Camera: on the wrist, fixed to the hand. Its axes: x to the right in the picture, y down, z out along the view.
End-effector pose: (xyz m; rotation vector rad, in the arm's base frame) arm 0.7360 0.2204 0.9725 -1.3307 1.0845 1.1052
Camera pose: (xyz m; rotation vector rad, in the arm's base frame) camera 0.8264 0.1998 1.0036 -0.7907 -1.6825 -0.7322
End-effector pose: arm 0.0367 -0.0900 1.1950 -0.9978 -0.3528 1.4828
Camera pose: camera 0.1146 -0.0937 1.2541 0.6960 -1.4956 -1.1046
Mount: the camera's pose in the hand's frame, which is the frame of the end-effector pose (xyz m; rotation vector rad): -0.0154 -0.0933 -0.0250 -0.1895 -0.9093 -2.9910
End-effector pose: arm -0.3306 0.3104 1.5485 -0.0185 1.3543 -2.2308
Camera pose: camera -0.3640 0.3714 1.6173 1.6722 0.0695 0.5076
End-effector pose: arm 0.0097 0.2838 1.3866 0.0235 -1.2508 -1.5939
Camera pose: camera -0.0343 0.2675 1.3008 -0.5917 0.2294 1.1710
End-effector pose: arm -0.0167 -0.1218 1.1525 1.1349 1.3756 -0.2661
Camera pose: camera -0.1049 -0.1552 1.1266 -1.8967 0.8925 -2.0745
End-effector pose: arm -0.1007 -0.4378 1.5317 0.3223 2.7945 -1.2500
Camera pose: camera -0.1051 -0.4823 1.6187 2.8844 -0.3502 0.0225
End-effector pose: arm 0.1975 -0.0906 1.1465 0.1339 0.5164 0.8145
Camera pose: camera 0.2381 -0.1677 1.1020 -0.4356 -0.5372 -2.0876
